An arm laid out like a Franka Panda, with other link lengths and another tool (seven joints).
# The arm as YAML. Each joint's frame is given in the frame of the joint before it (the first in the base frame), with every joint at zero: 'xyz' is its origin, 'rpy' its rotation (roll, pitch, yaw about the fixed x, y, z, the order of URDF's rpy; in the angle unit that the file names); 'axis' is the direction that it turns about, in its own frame. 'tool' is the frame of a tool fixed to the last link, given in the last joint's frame.
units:
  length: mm
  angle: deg
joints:
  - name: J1
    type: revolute
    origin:
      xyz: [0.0, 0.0, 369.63]
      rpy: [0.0, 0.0, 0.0]
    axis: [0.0, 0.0, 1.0]
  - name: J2
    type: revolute
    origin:
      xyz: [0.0, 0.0, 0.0]
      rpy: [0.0, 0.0, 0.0]
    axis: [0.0, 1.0, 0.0]
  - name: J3
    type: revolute
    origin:
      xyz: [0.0, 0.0, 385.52]
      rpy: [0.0, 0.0, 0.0]
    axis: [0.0, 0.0, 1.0]
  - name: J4
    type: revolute
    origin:
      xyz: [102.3, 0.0, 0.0]
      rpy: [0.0, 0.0, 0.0]
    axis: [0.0, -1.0, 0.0]
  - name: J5
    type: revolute
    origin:
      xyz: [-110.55, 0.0, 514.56]
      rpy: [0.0, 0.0, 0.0]
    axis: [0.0, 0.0, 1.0]
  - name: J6
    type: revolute
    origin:
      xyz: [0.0, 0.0, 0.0]
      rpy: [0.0, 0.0, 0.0]
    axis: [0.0, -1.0, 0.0]
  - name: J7
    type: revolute
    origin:
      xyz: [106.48, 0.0, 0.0]
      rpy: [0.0, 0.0, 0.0]
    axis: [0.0, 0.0, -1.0]
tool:
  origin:
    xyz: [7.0, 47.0, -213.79]
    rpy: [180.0, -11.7, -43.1]
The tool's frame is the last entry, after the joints.
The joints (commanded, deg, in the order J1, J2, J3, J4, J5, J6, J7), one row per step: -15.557, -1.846, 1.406, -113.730, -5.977, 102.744, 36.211; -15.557, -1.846, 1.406, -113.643, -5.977, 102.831, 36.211; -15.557, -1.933, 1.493, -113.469, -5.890, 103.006, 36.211; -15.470, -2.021, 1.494, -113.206, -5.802, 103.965, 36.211; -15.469, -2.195, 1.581, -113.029, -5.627, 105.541, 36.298; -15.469, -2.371, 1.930, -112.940, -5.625, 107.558, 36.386; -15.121, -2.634, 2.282, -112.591, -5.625, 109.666, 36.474; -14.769, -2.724, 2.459, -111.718, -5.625, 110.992, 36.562; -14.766, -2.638, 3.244, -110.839, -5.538, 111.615, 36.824; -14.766, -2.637, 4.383, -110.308, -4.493, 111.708, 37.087; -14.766, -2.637, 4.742, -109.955, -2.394, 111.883, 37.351; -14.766, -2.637, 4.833, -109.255, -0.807, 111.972, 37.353
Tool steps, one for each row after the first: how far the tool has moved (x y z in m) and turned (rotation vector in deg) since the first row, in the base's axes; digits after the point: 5 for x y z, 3 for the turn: 0.00083, -0.00018, 0.00110, -0.039, -0.169, 0.009; 0.00270, 0.00082, 0.00442, -0.065, -0.611, 0.080; 0.00815, 0.00121, 0.01024, -0.270, -1.905, 0.229; 0.01548, 0.00158, 0.01759, -0.540, -3.824, 0.316; 0.02447, 0.00464, 0.02517, -1.026, -6.051, 0.770; 0.03565, 0.01205, 0.03741, -1.578, -8.710, 1.586; 0.04593, 0.01731, 0.05200, -2.033, -10.953, 2.159; 0.05448, 0.02653, 0.06281, -2.223, -12.381, 2.713; 0.06043, 0.04357, 0.06963, -1.362, -13.224, 3.171; 0.06464, 0.05312, 0.07511, 0.424, -14.158, 2.422; 0.06902, 0.05777, 0.08445, 1.705, -15.228, 1.892
